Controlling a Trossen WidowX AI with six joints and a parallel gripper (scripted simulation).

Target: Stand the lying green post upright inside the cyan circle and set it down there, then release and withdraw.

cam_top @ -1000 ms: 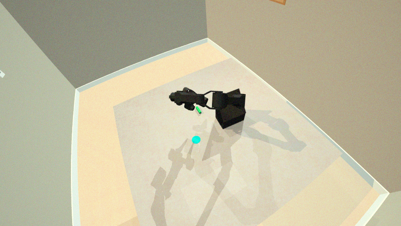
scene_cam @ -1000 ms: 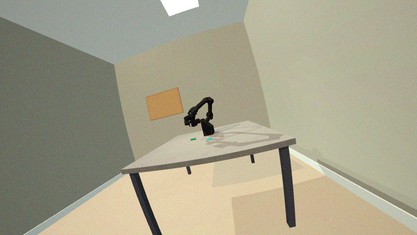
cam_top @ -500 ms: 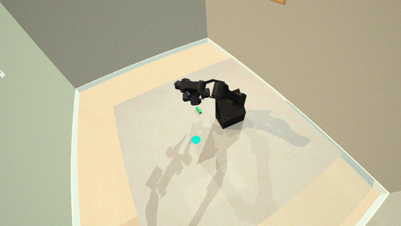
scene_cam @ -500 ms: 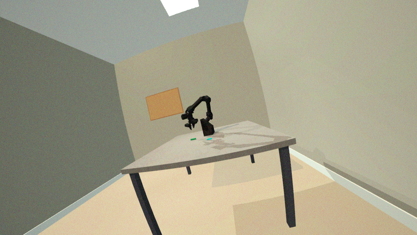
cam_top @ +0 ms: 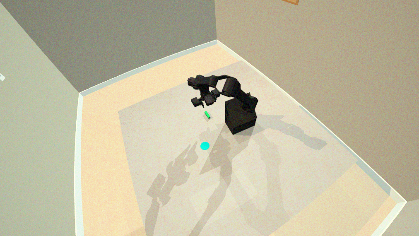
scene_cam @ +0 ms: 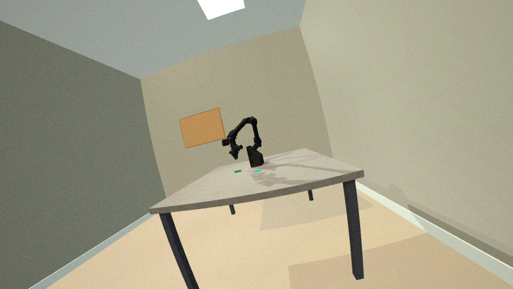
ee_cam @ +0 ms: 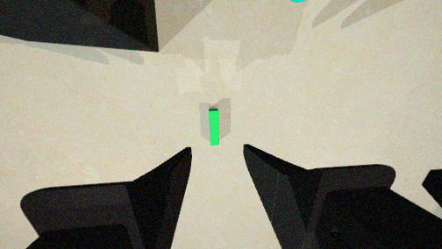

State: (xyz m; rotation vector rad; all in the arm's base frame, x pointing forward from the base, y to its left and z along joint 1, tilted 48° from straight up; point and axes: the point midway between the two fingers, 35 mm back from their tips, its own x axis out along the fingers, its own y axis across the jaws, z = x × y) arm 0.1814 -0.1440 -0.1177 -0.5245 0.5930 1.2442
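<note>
Now: the green post 2 cm to the right of my gripper tip and 12 cm below it. Round my gripper tip: cyan circle: 15 cm ahead, 18 cm to the left, 13 cm below.
</note>
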